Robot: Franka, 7 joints.
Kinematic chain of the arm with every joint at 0, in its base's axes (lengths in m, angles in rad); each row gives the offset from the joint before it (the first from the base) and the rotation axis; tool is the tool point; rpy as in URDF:
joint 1: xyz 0 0 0.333 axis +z
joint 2: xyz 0 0 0 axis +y
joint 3: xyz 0 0 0.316 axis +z
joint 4: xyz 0.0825 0 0 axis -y
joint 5: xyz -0.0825 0 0.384 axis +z
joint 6: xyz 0 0 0 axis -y
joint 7: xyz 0.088 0 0 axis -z
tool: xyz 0 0 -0.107 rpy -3.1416 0 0
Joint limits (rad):
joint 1: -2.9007..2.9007
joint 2: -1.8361..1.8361
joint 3: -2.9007..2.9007
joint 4: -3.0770..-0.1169
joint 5: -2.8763..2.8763
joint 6: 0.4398..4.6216
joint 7: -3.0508..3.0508
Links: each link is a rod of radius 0.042 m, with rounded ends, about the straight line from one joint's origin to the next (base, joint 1, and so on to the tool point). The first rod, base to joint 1, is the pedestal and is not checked.
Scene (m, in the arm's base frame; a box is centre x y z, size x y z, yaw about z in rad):
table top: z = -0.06
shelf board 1: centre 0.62 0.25 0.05 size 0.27 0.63 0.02 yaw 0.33
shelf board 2: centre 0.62 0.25 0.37 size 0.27 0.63 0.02 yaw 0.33
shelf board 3: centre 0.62 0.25 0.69 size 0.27 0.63 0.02 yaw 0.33
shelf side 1: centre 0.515 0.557 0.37 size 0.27 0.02 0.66 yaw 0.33
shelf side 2: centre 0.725 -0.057 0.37 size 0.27 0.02 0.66 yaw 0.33
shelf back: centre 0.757 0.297 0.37 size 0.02 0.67 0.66 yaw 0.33
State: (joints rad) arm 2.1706 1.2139 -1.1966 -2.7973 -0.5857 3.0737 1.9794
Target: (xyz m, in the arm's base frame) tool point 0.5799 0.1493 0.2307
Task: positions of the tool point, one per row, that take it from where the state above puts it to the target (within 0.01 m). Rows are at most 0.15 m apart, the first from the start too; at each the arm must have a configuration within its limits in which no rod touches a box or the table.
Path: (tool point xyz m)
1: 0.3959 0.1901 0.1484
2: 0.4910 0.1819 0.1853
3: 0.5799 0.1493 0.2307

